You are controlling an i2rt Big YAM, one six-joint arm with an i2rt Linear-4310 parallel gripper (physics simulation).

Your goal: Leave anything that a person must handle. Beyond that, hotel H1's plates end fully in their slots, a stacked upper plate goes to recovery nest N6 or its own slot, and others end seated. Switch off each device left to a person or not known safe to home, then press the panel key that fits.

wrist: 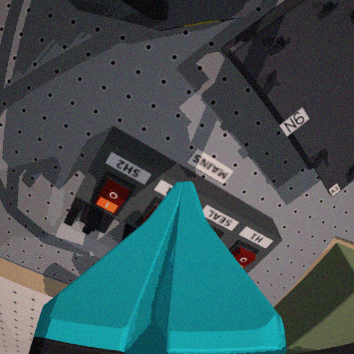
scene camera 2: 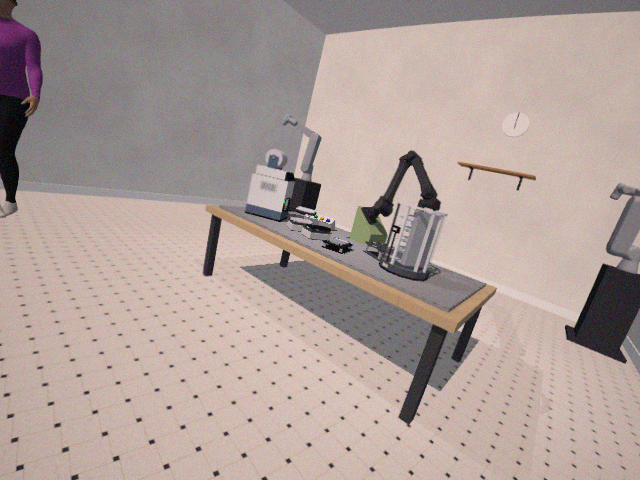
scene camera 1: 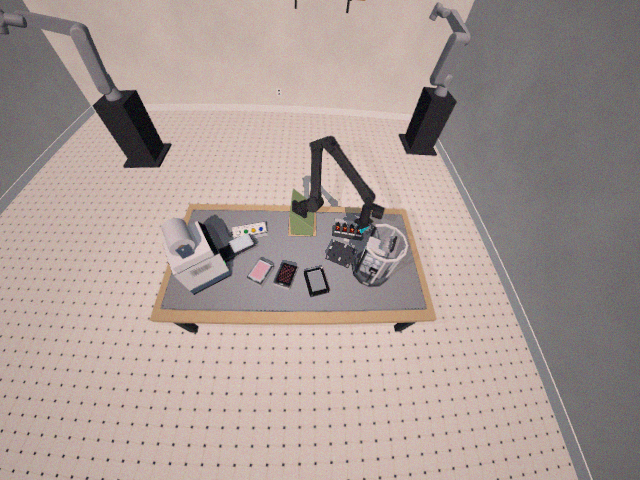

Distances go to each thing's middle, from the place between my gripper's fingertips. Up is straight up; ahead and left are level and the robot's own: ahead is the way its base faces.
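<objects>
My hand is 60 mm to the left of the MAINS label (wrist: pixel 199 159), 50 mm past it and 170 mm above it. I also see how the clear plate hotel (scene camera 2: pixel 415 232) sits relative to my hand: 80 mm to the left of it, 170 mm ahead of it and 10 mm above it.
</objects>
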